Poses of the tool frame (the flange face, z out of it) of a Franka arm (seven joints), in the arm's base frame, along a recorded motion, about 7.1 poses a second.
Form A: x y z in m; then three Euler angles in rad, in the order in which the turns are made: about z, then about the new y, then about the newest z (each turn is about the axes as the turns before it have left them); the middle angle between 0 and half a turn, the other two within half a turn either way.
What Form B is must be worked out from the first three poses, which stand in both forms.
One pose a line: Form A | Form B
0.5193 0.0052 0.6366 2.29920 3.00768 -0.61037 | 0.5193 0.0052 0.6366 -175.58 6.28 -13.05
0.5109 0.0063 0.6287 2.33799 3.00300 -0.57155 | 0.5109 0.0063 0.6287 -175.69 6.67 -13.04
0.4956 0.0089 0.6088 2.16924 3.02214 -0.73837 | 0.4956 0.0089 0.6088 -175.38 5.06 -13.20
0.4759 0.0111 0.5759 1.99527 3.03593 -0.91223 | 0.4759 0.0111 0.5759 -175.21 3.70 -13.26
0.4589 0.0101 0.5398 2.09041 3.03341 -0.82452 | 0.4589 0.0101 0.5398 -175.44 4.20 -12.82
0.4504 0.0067 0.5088 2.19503 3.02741 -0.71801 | 0.4504 0.0067 0.5088 -175.69 4.92 -12.91
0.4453 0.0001 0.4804 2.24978 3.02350 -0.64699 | 0.4453 0.0001 0.4804 -175.91 5.39 -13.83
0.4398 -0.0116 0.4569 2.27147 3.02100 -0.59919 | 0.4398 -0.0116 0.4569 -176.09 5.70 -15.33
